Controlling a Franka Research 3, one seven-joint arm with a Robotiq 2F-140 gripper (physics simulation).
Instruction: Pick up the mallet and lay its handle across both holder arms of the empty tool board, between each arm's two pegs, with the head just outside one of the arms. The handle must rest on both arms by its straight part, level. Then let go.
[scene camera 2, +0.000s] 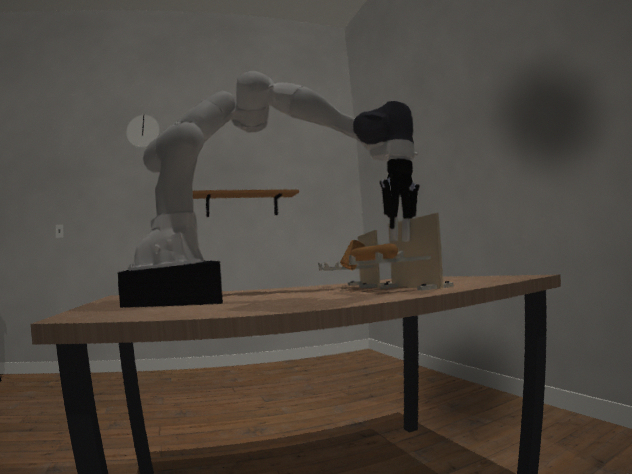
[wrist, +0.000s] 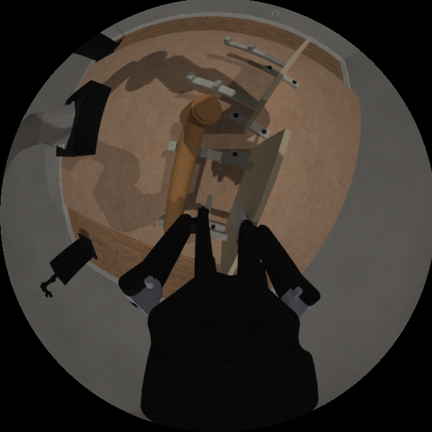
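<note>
The orange-brown mallet (scene camera 2: 375, 251) (wrist: 183, 175) lies across the two grey arms of the larger pale tool board (scene camera 2: 426, 250) (wrist: 265, 180). Its handle crosses the arm nearer the head (wrist: 225, 157) between the end peg and the inner peg, and looks about level. The head (wrist: 201, 111) is just outside that arm, toward the other board. At the other arm (wrist: 161, 222), the black finger partly hides the handle end, so the contact there is unclear. My gripper (scene camera 2: 399, 233) (wrist: 222, 204) is partly open and empty. Its pale fingertips are above the holder, on the board side of the handle.
A second pale board (scene camera 2: 369, 260) (wrist: 277, 82) with two grey pegged arms (wrist: 202, 82) (wrist: 260, 52) stands beside the first, past the mallet head. The wooden table (scene camera 2: 285, 311) (wrist: 320, 150) carries both boards and the robot's black base block (scene camera 2: 171, 284) (wrist: 90, 120).
</note>
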